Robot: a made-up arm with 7 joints. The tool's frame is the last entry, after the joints. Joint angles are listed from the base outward. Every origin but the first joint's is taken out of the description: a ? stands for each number. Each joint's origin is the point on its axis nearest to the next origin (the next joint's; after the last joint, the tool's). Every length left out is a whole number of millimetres.
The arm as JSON. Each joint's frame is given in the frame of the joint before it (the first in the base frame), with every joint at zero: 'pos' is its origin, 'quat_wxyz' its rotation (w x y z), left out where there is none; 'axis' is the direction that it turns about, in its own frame. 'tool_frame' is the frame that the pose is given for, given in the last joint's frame.
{
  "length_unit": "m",
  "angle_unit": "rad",
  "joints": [
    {
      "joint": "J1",
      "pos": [
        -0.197,
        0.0,
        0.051
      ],
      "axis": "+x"
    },
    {
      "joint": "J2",
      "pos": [
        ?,
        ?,
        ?
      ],
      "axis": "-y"
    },
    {
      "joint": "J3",
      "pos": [
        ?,
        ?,
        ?
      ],
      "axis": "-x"
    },
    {
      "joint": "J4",
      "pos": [
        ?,
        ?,
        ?
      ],
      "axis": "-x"
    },
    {
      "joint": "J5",
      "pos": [
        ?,
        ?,
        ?
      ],
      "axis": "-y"
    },
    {
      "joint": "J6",
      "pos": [
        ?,
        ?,
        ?
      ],
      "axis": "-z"
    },
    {
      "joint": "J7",
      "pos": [
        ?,
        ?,
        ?
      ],
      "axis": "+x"
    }
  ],
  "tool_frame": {
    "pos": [
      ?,
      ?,
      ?
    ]
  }
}
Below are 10 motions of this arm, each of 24 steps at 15 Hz.
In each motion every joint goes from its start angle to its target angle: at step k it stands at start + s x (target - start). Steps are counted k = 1, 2, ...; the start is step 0. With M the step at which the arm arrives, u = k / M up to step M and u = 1 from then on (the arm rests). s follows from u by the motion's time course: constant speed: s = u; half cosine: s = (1 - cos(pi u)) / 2; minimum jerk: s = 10 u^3 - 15 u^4 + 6 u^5.
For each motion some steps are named. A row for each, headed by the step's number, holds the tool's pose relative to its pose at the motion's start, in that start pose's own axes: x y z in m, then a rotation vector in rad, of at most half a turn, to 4 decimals.
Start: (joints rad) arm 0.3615 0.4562 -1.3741 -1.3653 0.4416 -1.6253 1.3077
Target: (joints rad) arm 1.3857 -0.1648 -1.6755 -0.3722 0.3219 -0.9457 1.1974
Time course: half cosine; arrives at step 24
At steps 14, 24:
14: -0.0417 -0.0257 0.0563 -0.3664 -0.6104 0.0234
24: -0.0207 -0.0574 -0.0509 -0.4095 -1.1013 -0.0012

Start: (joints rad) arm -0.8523 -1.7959 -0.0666 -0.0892 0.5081 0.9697 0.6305
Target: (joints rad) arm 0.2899 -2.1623 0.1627 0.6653 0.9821 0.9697 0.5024
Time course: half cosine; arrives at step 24
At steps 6, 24:
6: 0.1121 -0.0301 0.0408 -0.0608 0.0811 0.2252
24: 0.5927 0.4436 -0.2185 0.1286 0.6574 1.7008

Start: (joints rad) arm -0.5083 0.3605 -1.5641 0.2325 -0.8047 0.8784 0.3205
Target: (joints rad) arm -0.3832 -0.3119 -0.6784 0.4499 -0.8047 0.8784 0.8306
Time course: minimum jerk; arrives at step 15
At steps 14, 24:
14: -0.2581 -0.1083 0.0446 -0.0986 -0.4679 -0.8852
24: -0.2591 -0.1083 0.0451 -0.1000 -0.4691 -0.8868

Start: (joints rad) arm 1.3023 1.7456 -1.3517 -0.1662 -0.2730 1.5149 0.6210
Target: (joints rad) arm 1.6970 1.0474 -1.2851 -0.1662 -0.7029 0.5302 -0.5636
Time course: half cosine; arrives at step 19
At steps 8, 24:
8: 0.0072 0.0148 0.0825 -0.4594 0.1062 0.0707
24: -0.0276 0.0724 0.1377 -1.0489 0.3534 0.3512

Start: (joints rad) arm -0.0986 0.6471 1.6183 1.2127 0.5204 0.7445 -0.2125
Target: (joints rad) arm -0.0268 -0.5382 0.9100 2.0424 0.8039 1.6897 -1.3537
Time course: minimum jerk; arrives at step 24
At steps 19, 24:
19: 0.3081 0.4642 0.3637 0.2699 0.0653 -0.5675
24: 0.3206 0.4643 0.4147 0.3033 0.1095 -0.5598

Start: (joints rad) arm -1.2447 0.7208 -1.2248 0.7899 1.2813 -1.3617 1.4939
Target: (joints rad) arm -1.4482 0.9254 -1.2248 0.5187 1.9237 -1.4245 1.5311
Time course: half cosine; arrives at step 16
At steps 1, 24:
1: 0.0020 -0.0012 0.0032 -0.0064 -0.0002 0.0037
24: 0.1877 0.0041 0.2899 -0.6388 -0.1027 0.3556

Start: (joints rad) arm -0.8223 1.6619 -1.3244 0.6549 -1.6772 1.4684 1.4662
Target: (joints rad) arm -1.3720 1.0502 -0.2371 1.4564 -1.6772 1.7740 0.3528
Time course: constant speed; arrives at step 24
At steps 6, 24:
6: -0.0071 0.0401 0.0472 -0.4704 -0.5361 -0.1350
24: 0.1503 0.1739 0.1326 -0.9932 -2.3669 -0.9251

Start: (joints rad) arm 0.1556 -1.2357 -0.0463 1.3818 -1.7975 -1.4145 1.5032
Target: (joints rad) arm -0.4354 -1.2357 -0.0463 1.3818 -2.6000 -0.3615 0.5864
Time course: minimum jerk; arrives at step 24
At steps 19, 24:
19: -0.0817 0.3341 -0.3839 0.4078 -0.4944 -0.9253
24: -0.0766 0.3706 -0.3720 0.4340 -0.4522 -1.0170

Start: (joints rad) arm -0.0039 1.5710 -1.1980 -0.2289 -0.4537 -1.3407 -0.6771
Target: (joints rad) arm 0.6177 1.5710 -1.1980 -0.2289 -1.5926 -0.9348 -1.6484
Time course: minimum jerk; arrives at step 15
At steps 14, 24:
14: 0.0736 0.1004 0.2707 -0.4419 0.4641 -0.0368
24: 0.0740 0.1004 0.2715 -0.4430 0.4653 -0.0360

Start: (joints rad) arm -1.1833 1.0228 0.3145 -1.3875 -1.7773 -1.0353 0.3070
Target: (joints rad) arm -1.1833 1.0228 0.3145 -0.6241 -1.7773 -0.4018 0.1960
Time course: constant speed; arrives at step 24
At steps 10, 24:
10: -0.1152 0.1683 -0.0773 -0.0042 -0.2107 -0.5376
24: -0.0995 0.4290 -0.1799 0.0321 -0.4486 -1.3078

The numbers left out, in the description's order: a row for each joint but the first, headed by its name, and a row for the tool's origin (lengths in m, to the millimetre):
J2: 0.0 -0.114 -0.083
J3: 0.063 0.0 -0.065
J4: 0.0 0.053 -0.007
J5: 0.0 -0.169 -0.244
J6: -0.043 0.0 -0.336
J7: -0.225 -0.021 0.0
tool: 0.0 -0.12 0.106

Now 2 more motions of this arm.
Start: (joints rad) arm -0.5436 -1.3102 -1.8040 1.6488 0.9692 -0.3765 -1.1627
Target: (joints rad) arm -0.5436 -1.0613 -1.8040 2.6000 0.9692 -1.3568 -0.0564
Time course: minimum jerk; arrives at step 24
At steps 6, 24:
6: 0.0119 -0.0493 -0.0895 0.0548 -0.1651 0.0816
24: 0.5861 -0.4748 -0.3768 0.1939 -0.6713 1.5302

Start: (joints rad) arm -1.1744 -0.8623 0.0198 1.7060 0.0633 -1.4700 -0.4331
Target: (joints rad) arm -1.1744 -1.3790 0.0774 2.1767 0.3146 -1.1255 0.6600
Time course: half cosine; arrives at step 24
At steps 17, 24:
17: -0.0623 -0.3475 -0.0029 0.4549 0.2581 0.1830
24: -0.0499 -0.4355 0.0069 0.5374 0.3042 0.2031

